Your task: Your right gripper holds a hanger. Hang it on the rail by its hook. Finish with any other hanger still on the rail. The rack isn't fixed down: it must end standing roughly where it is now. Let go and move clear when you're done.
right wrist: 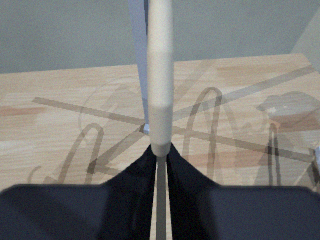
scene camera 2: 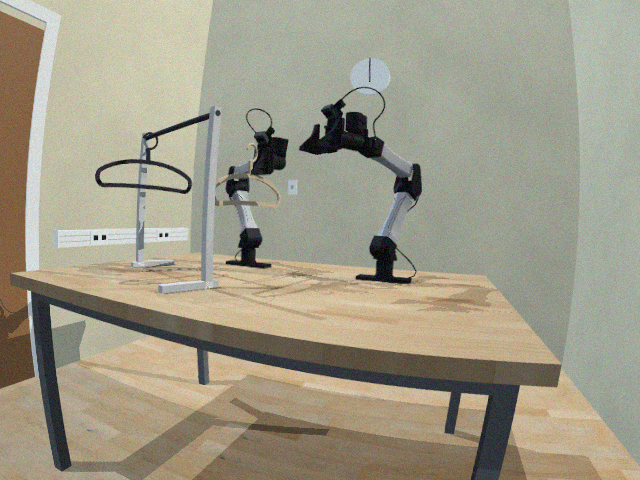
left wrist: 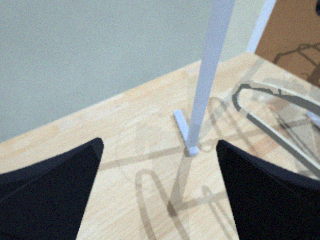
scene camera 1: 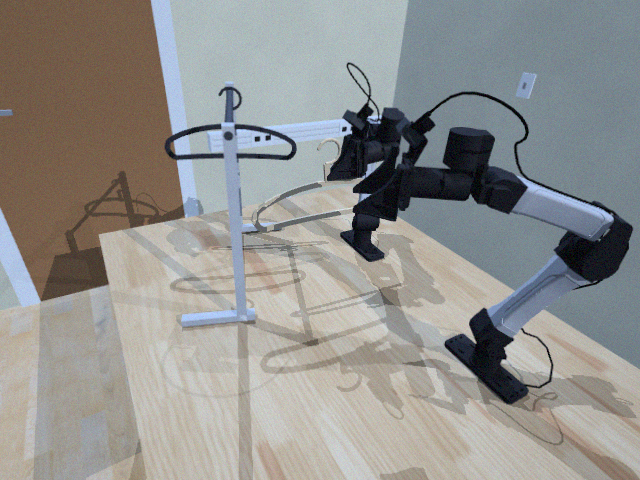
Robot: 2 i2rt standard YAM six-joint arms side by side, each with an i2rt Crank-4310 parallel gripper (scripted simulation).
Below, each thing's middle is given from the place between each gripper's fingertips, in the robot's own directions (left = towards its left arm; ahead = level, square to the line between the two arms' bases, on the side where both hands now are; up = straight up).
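The cream hanger [scene camera 1: 326,166] is here, and my right gripper [scene camera 1: 326,178] is 10 mm above it.
My left hand is 7 cm above the cream hanger, 7 cm past it and 26 cm to the left of it.
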